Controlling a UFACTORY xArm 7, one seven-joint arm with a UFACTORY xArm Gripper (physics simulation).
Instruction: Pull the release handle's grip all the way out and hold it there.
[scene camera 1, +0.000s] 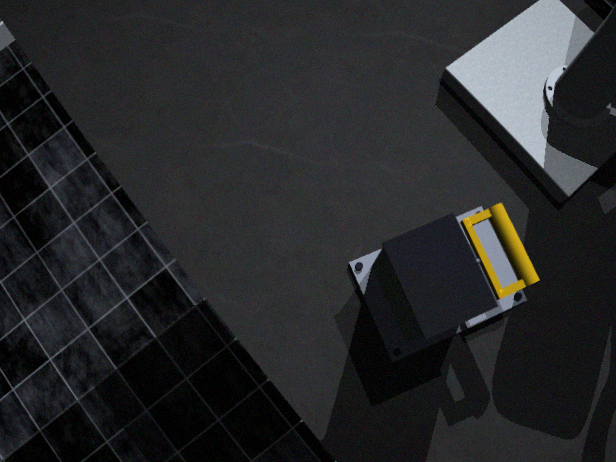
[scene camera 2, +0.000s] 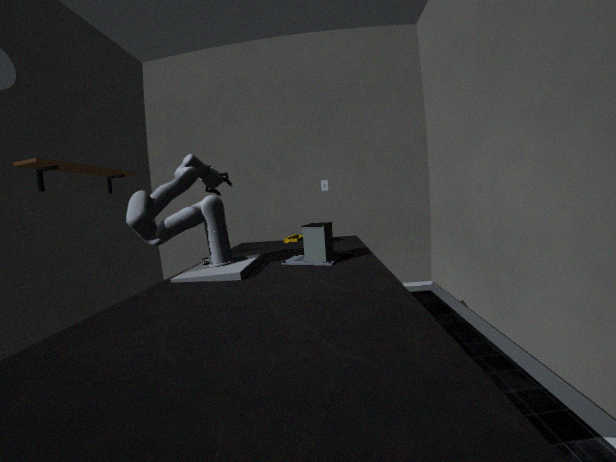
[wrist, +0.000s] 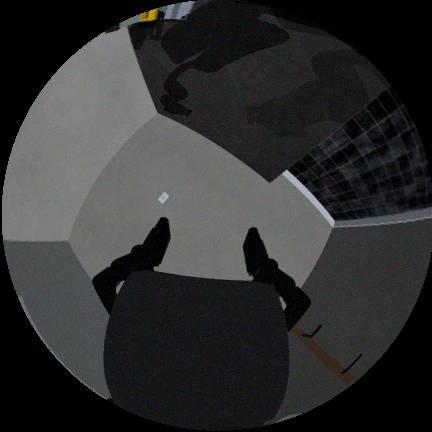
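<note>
The release handle's yellow grip (scene camera 1: 517, 242) (scene camera 2: 290, 240) is a thick bar on a rectangular yellow frame. It stands out from one side of a dark box-shaped housing (scene camera 1: 440, 275) (scene camera 2: 315, 244), on the side towards the arm's base. The housing is fixed on a light bolted plate (scene camera 1: 366, 264) (scene camera 2: 294, 260). A small part of the yellow handle (wrist: 149, 15) shows at the top edge of the wrist view. My gripper (scene camera 2: 224, 189) (wrist: 207, 232) is open and empty, high above the table and well away from the grip, roughly above the arm's base.
The arm's light base slab (scene camera 1: 500, 85) (scene camera 2: 210, 274) lies on the dark table (scene camera 1: 250, 200) (scene camera 2: 250, 375) near the handle side of the housing. A wooden wall shelf (scene camera 2: 75, 168) (wrist: 324, 354) is on the left wall in scene camera 2. The arm's shadows fall across the table.
</note>
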